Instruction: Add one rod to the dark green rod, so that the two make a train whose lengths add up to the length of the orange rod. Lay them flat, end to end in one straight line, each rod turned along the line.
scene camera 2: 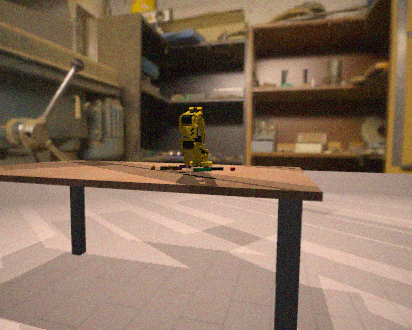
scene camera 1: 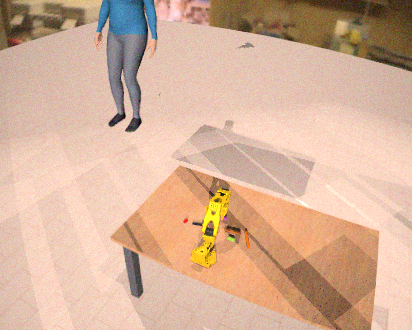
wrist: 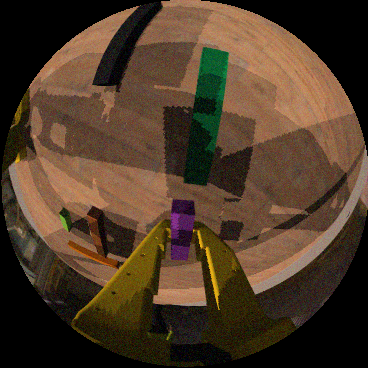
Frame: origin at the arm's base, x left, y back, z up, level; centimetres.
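Seen in the pictures: hand, tool point: (scene camera 2: pixel 186 166) (scene camera 1: pixel 221 218) (wrist: pixel 171 227); arm's base, link origin: (scene camera 2: pixel 198 166) (scene camera 1: pixel 205 254).
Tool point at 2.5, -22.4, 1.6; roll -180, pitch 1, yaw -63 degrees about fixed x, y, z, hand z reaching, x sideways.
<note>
Pixels of each thing's top centre, then the offset from my tool point to it, as dx, dy, dz.
- purple rod, top centre: (wrist: pixel 179 244) (scene camera 1: pixel 222 217) -0.3, -0.7, +0.6
- dark green rod, top centre: (wrist: pixel 207 112) (scene camera 2: pixel 202 168) +5.2, +1.5, -0.5
- orange rod, top centre: (wrist: pixel 88 256) (scene camera 2: pixel 153 165) (scene camera 1: pixel 247 238) -15.5, +5.8, -0.5
- black rod, top centre: (wrist: pixel 125 28) (scene camera 1: pixel 199 223) +7.9, +7.3, -0.5
- brown rod, top centre: (wrist: pixel 97 242) (scene camera 1: pixel 232 230) -7.6, +4.2, -0.5
- short lime green rod, top centre: (wrist: pixel 63 223) (scene camera 1: pixel 231 238) -8.9, +9.0, -0.5
- red rod, top centre: (scene camera 2: pixel 232 167) (scene camera 1: pixel 185 220) +14.8, +8.5, -0.5
My gripper (wrist: pixel 181 231) is shut on the purple rod (wrist: pixel 183 222) (scene camera 1: pixel 225 218), with a yellow jaw at each side of it. The dark green rod (wrist: pixel 215 67) (scene camera 2: pixel 202 169) lies flat on the table beyond the jaw tips. In the wrist view its near end is a little above and right of the purple rod's far end, with a gap drawn between them; the purple rod's height over the table is hard to tell. The orange rod (wrist: pixel 92 254) (scene camera 1: pixel 247 239) (scene camera 2: pixel 153 168) lies flat at the lower left of the wrist view. The arm hides the jaws in scene camera 1.
A black rod (wrist: pixel 122 50) (scene camera 1: pixel 197 224) lies left of the dark green rod in the wrist view. A brown rod (wrist: pixel 98 231) (scene camera 1: pixel 232 230) and a short lime green rod (wrist: pixel 66 220) (scene camera 1: pixel 231 239) lie near the orange rod. A red rod (scene camera 1: pixel 185 220) (scene camera 2: pixel 232 169) lies beyond the black rod.
</note>
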